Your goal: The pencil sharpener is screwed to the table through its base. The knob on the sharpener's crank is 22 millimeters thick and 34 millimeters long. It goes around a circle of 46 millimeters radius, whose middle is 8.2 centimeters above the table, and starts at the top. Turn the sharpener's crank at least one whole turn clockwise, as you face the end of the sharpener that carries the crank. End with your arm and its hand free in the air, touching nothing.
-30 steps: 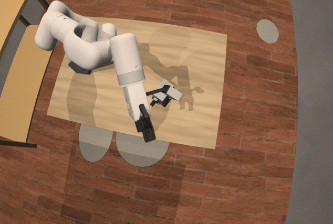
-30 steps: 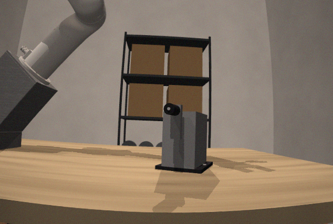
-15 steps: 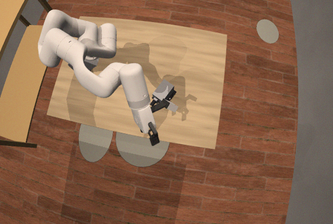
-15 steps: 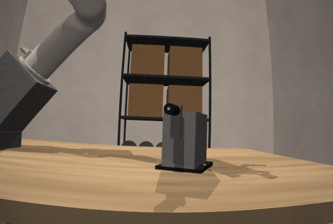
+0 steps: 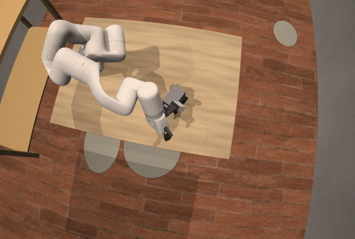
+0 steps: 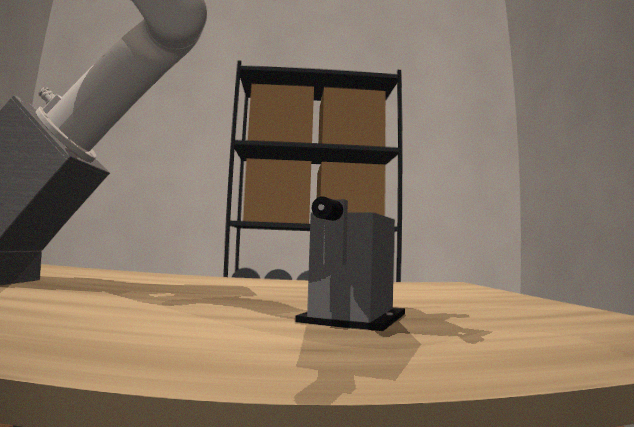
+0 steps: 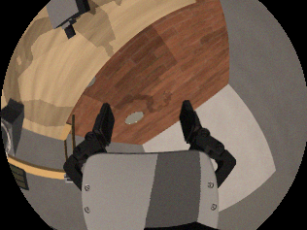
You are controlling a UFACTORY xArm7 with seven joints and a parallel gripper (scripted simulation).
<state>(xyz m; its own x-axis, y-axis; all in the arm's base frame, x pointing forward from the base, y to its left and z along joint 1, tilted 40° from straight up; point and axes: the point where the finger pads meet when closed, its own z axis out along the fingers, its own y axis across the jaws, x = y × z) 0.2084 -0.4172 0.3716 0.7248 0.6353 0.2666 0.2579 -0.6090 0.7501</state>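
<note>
Right now my hand is 220 mm above the black crank knob and 150 mm to the right of it.
</note>
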